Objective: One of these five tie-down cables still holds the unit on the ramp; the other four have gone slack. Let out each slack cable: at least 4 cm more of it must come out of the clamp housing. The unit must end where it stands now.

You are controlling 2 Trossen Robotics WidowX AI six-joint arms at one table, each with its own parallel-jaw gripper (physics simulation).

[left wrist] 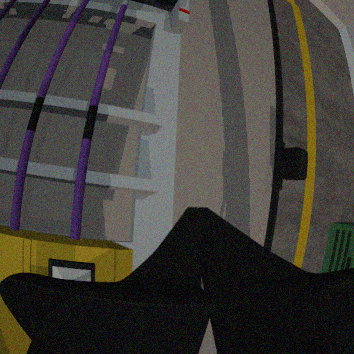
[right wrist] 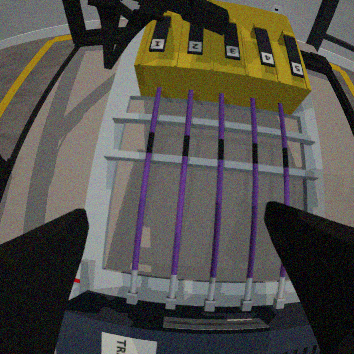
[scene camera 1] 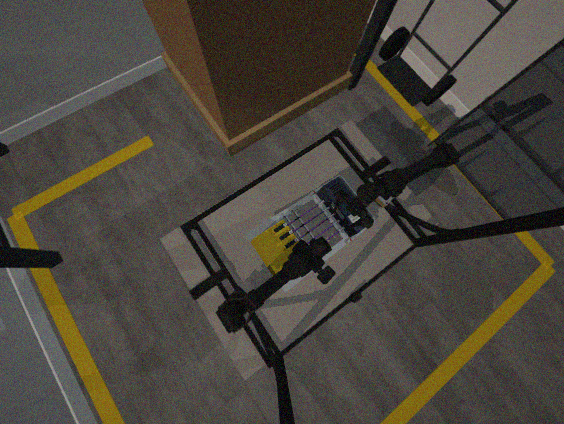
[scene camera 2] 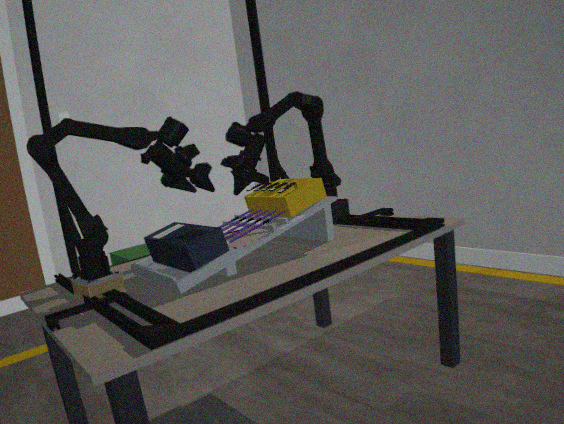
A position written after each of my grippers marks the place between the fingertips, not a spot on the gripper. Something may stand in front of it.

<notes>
My left gripper (scene camera 2: 235, 195) is shut, with nothing in its grasp. My right gripper (scene camera 2: 204, 191) is open and holds nothing. I also see a lever (left wrist: 66, 269).
My left gripper shows as well in the left wrist view (left wrist: 195, 216) and in the right wrist view (right wrist: 107, 67). My right gripper is seen too in the right wrist view (right wrist: 177, 216) and in scene camera 1 (scene camera 1: 339, 221).
</notes>
